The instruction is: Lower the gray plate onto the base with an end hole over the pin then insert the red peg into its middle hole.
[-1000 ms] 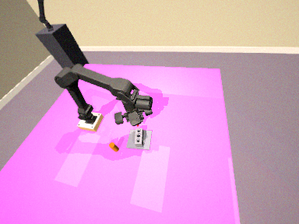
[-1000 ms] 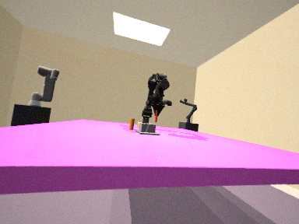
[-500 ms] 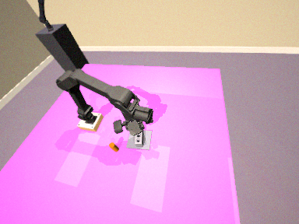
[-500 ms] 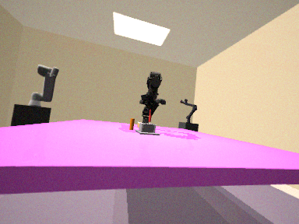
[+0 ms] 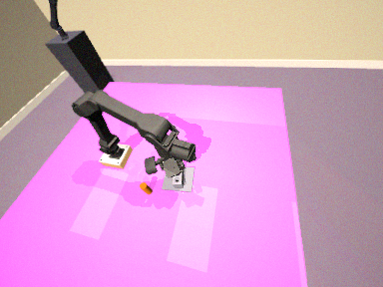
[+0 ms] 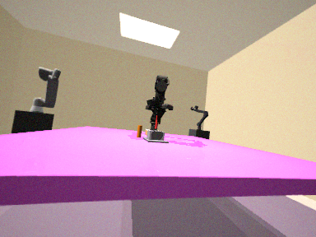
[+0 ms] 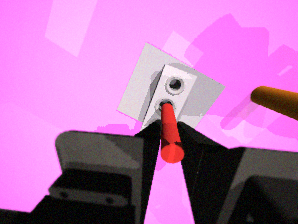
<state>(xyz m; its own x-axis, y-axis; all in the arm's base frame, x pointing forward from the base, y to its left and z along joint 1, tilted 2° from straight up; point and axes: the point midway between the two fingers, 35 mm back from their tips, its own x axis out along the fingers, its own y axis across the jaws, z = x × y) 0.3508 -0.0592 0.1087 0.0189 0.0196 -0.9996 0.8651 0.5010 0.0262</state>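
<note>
Right now my gripper tip is right at the red peg. Round my gripper tip: gray plate 70 mm below; gray base 10 mm behind, 20 mm to the left, 100 mm below; orange cylinder 120 mm behind, 90 mm to the right, 70 mm below.
</note>
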